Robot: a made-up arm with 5 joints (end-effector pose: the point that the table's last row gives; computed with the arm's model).
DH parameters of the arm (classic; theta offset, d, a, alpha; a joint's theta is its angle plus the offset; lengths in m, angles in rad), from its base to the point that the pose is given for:
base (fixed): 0.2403 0 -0.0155 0
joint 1: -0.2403 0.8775 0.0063 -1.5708
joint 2: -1.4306 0 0.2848 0
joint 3: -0.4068 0 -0.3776 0
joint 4: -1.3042 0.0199 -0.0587 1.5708
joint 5: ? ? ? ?
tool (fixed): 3.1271 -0.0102 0 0
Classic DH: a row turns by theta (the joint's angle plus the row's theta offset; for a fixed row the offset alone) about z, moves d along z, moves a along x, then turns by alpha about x.
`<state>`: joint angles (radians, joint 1 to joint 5).
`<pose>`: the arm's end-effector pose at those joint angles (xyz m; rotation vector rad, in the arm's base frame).
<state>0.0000 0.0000 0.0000 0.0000 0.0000</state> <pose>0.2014 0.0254 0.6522 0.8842 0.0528 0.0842</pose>
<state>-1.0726 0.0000 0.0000 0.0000 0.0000</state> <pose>0.1140 -0.1799 0.6522 0.8175 -0.4222 -0.9153</pose>
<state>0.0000 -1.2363 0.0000 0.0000 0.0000</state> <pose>0.2731 0.0254 1.0021 0.7099 -1.0976 0.6141</pose>
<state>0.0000 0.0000 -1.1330 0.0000 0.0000</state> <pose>0.5627 0.0254 1.0987 0.7338 -1.0021 0.5712</pose>
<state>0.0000 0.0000 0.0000 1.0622 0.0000</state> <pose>0.0401 0.0254 0.6637 0.8460 1.0411 -0.3943</pose>
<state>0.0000 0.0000 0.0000 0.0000 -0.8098</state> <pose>0.1910 0.0314 0.6522 0.8175 0.4096 0.8388</pose>
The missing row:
joint 5: -0.1047 0.1366 -0.0131 2.2561
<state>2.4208 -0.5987 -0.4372 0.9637 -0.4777</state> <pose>-0.2775 0.1820 0.8948 0.1595 1.2366 2.7594</pose>
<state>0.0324 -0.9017 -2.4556 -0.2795 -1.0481</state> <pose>-0.4993 0.0157 1.5170 -1.6767 -2.4678 0.6989</pose>
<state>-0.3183 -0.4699 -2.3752 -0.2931 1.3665</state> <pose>-0.1491 0.0508 1.6677 -1.1713 2.2541 -1.0729</pose>
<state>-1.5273 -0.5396 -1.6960 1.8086 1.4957</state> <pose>0.0039 -0.2458 1.3412 0.1124 -1.7951 -2.3301</pose>
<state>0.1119 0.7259 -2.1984 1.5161 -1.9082</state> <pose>0.6130 0.0954 0.9803 0.5512 0.9627 1.9406</pose>
